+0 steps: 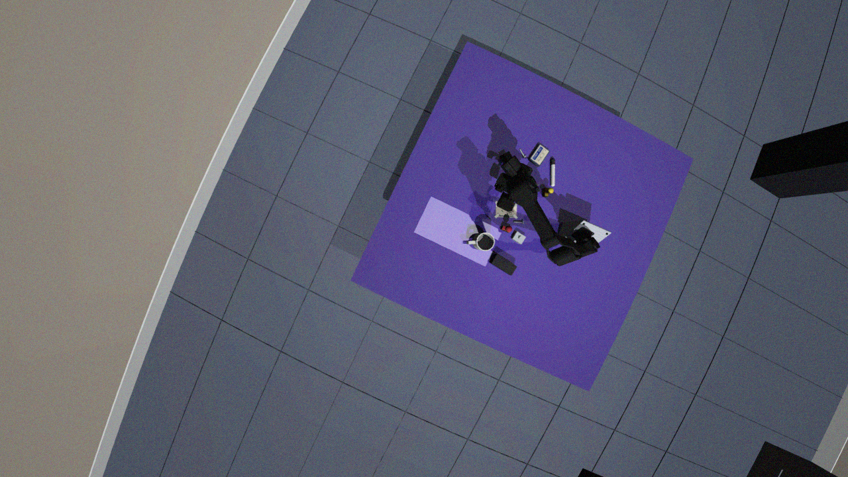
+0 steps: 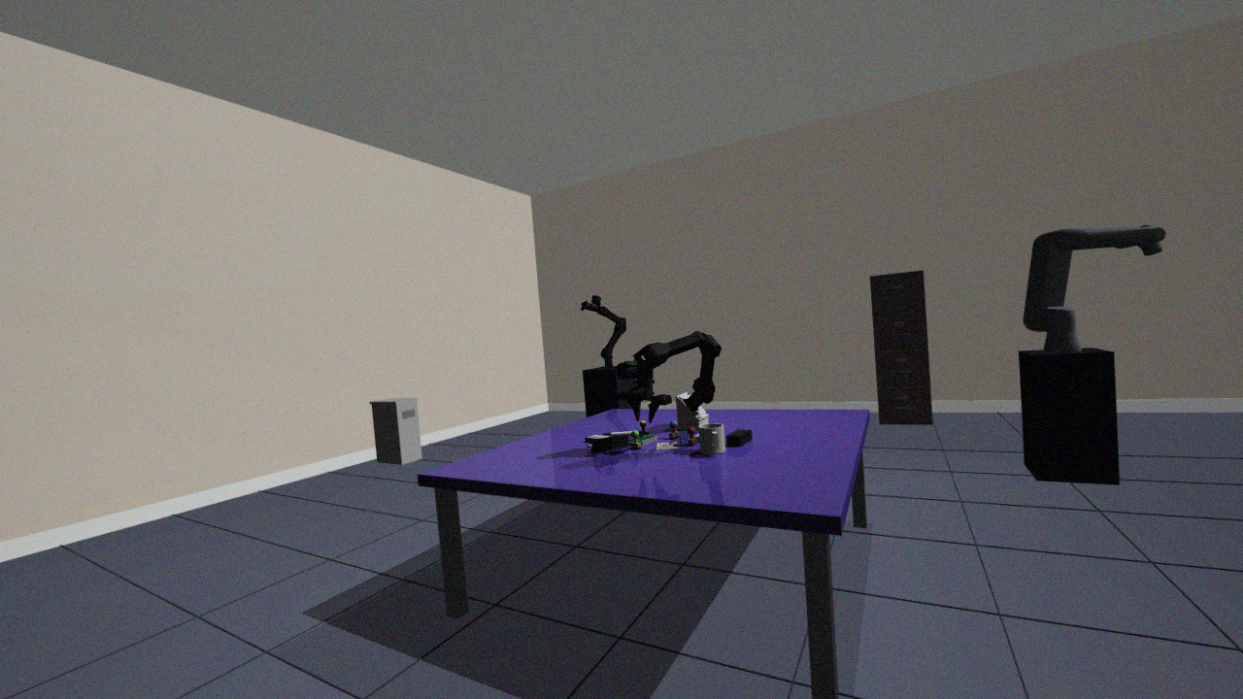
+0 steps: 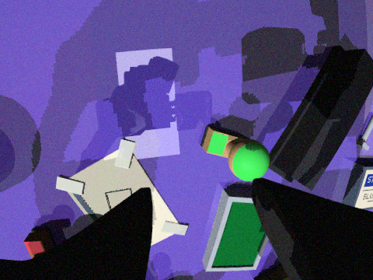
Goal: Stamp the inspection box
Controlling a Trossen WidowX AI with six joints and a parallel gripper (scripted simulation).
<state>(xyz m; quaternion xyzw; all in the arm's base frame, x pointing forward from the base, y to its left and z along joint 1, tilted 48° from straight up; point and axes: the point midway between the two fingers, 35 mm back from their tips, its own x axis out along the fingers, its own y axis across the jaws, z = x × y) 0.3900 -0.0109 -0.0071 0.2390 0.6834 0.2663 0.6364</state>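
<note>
Now: the green stamp 1 cm behind my gripper tip, 4 cm to the right of it and 8 cm below it. From my gripper tip the other things lie so: black bar (1 cm ahead, 14 cm to the right, 8 cm below); cream card (6 cm behind, 5 cm to the left, 10 cm below); green ink pad (10 cm behind, 6 cm to the right, 9 cm below).
</note>
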